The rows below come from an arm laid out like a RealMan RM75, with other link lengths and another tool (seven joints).
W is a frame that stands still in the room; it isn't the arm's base.
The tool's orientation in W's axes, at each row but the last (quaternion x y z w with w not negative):
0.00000 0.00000 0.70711 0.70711
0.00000 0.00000 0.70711 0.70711
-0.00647 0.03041 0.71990 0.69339
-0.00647 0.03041 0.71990 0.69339
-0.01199 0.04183 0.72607 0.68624
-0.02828 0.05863 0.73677 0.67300
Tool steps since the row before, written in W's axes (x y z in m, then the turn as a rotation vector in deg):
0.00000 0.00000 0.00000 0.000 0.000 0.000
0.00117 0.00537 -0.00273 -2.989 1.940 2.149
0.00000 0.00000 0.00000 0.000 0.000 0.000
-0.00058 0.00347 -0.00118 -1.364 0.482 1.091
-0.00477 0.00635 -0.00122 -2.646 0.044 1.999
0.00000 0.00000 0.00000 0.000 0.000 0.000
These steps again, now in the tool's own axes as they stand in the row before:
0.00000 0.00000 0.00000 0.000 0.000 0.000
0.00537 -0.00117 -0.00273 1.940 2.989 2.149
0.00000 0.00000 0.00000 0.000 0.000 0.000
0.00355 0.00041 -0.00101 0.477 1.383 1.070
0.00669 0.00436 -0.00092 0.047 2.726 1.889
0.00000 0.00000 0.00000 0.000 0.000 0.000

